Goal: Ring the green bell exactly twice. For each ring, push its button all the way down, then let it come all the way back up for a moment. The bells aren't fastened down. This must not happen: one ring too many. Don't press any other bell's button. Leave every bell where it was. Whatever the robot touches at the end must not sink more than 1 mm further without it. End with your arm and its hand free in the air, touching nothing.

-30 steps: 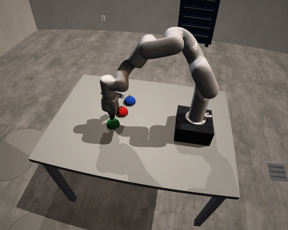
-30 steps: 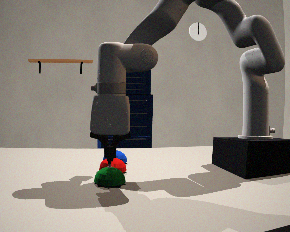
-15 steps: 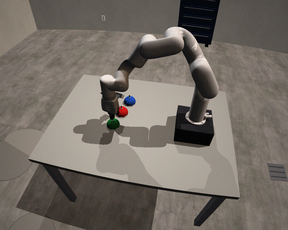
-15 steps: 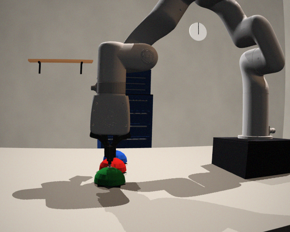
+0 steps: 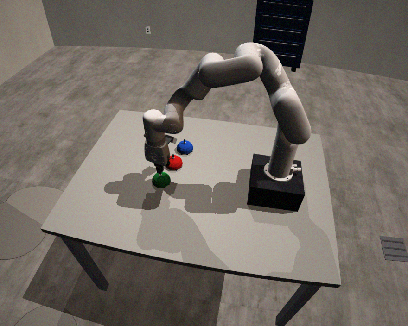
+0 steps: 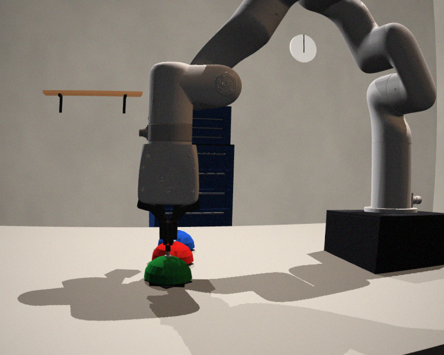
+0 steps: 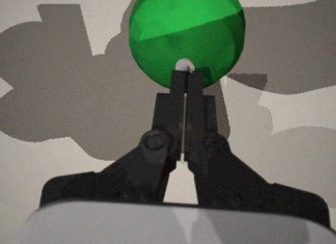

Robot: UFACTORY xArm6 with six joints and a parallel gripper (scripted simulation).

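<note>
Now: the green bell 50 mm below my hand. Round my hand: blue bell: 100 mm behind, 220 mm to the right, 50 mm below; then red bell: 50 mm behind, 110 mm to the right, 50 mm below.
</note>
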